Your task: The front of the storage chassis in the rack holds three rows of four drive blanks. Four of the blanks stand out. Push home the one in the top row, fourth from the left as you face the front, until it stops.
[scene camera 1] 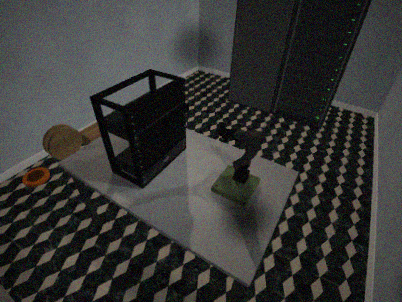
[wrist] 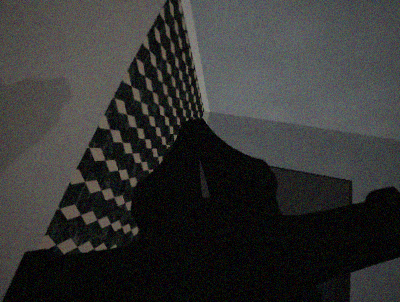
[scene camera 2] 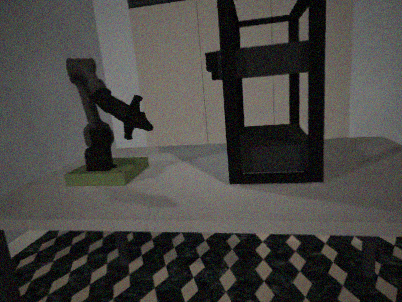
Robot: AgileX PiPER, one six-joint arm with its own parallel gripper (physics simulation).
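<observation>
The black rack (scene camera 1: 137, 150) (scene camera 2: 233, 110) stands upright on the table, with the dark storage chassis (scene camera 2: 272, 60) in its upper part. In scene camera 2, dark drive blanks (scene camera 2: 214, 62) stick out past the rack's front post on the left, seen from the side. I cannot tell their columns, and the top-row fourth blank cannot be singled out. In scene camera 1 the chassis front is too dark to read. My gripper (scene camera 1: 223, 133) (scene camera 2: 150, 128) (wrist: 194, 133) is shut and empty, its tips together. It points obliquely down, in front of the rack, lower than the chassis and well apart from it.
The arm stands on a green base (scene camera 1: 225, 189) (scene camera 2: 95, 178) on the pale table (scene camera 1: 200, 220) (scene camera 2: 200, 197) (wrist: 50, 45). A tall dark cabinet (scene camera 1: 257, 60) stands behind. A round wooden object (scene camera 1: 62, 141) and an orange ring (scene camera 1: 26, 179) are beyond the table's left edge.
</observation>
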